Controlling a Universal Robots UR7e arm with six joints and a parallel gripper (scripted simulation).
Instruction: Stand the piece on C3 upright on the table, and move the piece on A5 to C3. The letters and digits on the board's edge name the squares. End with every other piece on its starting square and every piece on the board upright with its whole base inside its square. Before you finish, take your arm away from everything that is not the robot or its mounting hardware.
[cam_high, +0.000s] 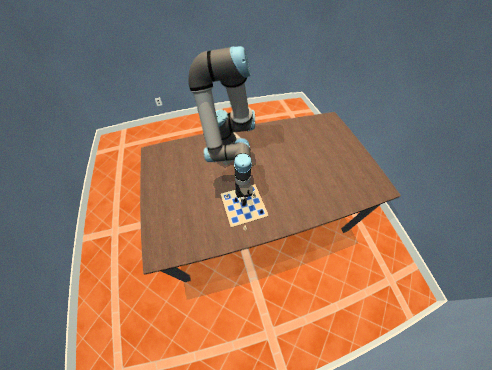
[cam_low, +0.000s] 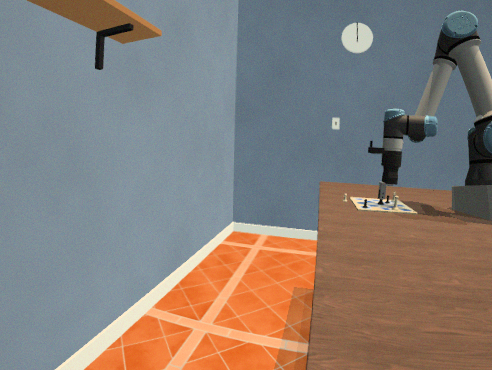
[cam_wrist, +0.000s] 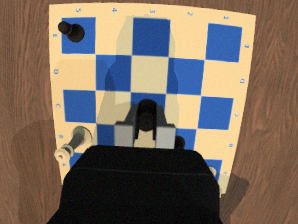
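Now: the tall black piece 1 cm below my hand. Also, from my hand: cream chessboard: 4 cm below; small white piece: 14 cm ahead, 1 cm to the right, 3 cm below.
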